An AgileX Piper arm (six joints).
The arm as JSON. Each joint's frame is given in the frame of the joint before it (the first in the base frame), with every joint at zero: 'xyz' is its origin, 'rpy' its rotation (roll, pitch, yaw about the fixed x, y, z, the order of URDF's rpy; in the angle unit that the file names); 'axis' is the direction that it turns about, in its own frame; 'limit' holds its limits. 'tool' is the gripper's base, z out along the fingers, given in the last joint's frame.
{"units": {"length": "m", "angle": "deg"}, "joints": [
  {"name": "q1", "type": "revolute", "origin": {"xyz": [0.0, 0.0, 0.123], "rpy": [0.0, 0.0, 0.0]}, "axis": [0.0, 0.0, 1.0], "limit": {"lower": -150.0, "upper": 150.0}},
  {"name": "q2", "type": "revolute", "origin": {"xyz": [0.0, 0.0, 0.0], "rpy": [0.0, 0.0, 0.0]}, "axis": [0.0, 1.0, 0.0], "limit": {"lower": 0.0, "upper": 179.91}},
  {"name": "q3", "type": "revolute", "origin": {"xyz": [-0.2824, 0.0, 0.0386], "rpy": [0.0, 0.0, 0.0]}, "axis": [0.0, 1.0, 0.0], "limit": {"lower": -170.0, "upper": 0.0}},
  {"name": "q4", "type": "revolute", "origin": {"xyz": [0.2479, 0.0, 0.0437], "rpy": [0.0, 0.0, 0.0]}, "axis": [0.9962, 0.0, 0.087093], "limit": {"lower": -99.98, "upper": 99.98}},
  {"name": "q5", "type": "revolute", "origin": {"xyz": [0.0, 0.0, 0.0], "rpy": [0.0, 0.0, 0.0]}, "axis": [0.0, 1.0, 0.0], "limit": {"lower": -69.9, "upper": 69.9}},
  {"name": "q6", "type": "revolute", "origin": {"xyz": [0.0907, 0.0, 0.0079], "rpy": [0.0, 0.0, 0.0]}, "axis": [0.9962, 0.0, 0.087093], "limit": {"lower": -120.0, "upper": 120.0}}
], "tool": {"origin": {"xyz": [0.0, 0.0, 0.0], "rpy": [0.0, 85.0, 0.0]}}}
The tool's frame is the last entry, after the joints.
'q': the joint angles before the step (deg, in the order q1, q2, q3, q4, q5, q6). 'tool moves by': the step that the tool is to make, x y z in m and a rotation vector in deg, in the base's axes. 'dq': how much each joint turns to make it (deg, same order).
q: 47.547 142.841 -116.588 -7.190 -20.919 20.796
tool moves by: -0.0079 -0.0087 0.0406 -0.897 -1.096 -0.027
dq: 0.002 -5.932 2.252 -1.321 3.636 -0.003
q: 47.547 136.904 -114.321 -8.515 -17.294 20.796
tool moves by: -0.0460 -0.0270 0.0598 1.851 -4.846 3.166
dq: 1.418 -14.838 15.152 -2.999 -5.009 0.206
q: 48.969 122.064 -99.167 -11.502 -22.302 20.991
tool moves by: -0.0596 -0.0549 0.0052 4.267 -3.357 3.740
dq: 0.509 -15.358 25.890 -0.619 -16.244 -0.502
